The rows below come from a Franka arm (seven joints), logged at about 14 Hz.
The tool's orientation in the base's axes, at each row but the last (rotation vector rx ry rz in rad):
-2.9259 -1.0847 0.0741
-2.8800 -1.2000 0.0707
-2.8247 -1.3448 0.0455
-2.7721 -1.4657 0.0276
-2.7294 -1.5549 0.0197
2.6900 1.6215 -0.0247
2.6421 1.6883 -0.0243
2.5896 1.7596 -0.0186
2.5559 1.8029 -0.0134
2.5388 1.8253 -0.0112
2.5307 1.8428 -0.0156
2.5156 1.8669 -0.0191
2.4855 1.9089 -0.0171
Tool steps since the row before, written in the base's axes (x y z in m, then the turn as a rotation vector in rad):
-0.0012 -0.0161 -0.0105 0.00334 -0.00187 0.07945
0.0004 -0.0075 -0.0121 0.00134 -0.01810 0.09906
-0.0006 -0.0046 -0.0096 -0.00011 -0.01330 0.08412
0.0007 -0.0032 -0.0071 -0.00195 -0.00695 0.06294
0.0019 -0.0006 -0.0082 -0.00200 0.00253 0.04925
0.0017 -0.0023 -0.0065 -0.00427 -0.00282 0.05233
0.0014 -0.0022 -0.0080 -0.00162 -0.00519 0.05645
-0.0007 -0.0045 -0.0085 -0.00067 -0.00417 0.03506
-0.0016 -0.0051 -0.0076 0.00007 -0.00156 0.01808
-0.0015 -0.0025 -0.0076 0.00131 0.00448 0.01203
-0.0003 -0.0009 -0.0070 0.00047 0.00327 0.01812
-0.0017 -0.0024 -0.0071 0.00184 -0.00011 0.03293
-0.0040 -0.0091 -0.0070 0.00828 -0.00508 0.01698
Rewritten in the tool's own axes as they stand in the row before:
-0.0110 0.0118 0.0105 -0.00167 0.00078 -0.07952
-0.0046 0.0060 0.0121 -0.01526 0.01007 -0.09904
-0.0037 0.0027 0.0096 -0.01214 0.00628 -0.08406
-0.0022 0.0025 0.0071 -0.00765 0.00146 -0.06287
0.0005 0.0020 0.0082 0.00063 -0.00333 -0.04924
-0.0012 0.0026 0.0065 -0.00521 -0.00286 -0.05224
-0.0013 0.0022 0.0080 -0.00631 0.00053 -0.05636
-0.0043 0.0010 0.0086 -0.00468 0.00099 -0.03499
-0.0052 0.0002 0.0077 -0.00172 0.00070 -0.01805
-0.0027 -0.0007 0.0076 0.00449 -0.00009 -0.01210
-0.0008 0.0000 0.0070 0.00299 -0.00050 -0.01817
-0.0027 -0.0009 0.0071 -0.00007 0.00179 -0.03293
-0.0097 -0.0015 0.0071 -0.00300 0.00930 -0.01695

